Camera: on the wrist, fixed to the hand. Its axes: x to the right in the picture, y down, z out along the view.
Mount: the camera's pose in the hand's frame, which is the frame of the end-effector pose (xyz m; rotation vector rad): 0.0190 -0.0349 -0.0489 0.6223 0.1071 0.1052
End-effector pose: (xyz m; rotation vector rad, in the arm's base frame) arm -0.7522 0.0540 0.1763 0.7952 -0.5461 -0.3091
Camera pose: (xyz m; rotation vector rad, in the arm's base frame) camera -0.7108 0.0508 0.1289 1.3697 -0.5872 0.0104
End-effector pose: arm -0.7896 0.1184 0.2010 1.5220 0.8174 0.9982
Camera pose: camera -0.8259 0.1614 0.1726 2.0655 1.2091 0.9537
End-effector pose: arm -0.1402 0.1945 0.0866 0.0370 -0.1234 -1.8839
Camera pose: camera -0.1749 0.1839 0.0351 0.5438 -0.6207 -1.6710
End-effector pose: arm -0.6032 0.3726 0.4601 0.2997 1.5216 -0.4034
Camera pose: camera -0.6623 0.3611 0.4416 0.8954 1.4455 -0.7839
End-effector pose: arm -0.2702 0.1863 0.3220 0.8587 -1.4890 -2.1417
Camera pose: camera -0.2501 0.1530 0.2724 1.0395 -2.1255 -1.5339
